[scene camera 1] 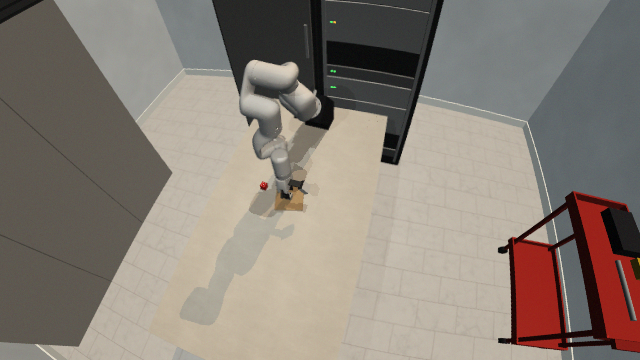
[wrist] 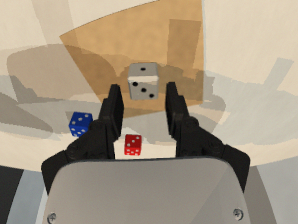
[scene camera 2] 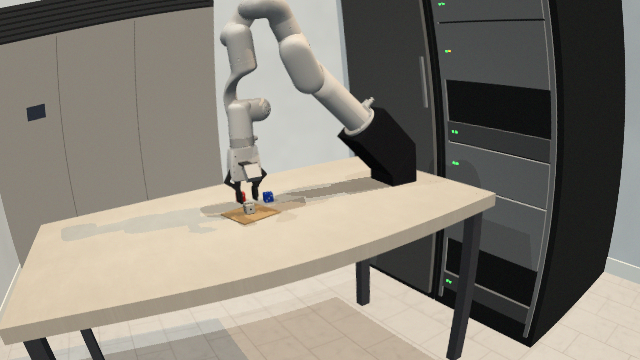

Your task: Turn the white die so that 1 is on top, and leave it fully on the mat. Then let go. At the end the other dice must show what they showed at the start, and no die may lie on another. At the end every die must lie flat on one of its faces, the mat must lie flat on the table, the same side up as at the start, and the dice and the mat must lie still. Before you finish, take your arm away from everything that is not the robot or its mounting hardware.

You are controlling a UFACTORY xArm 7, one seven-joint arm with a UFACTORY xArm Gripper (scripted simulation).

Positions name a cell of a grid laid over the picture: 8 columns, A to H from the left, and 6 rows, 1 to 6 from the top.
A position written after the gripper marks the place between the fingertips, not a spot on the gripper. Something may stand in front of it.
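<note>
A mat (wrist: C2) and a white die (wrist: D3) appear in the wrist view, which also shows the gripper (wrist: D3), while scene camera 2 has a sight of the gripper (scene camera 2: D4) as well.
</note>
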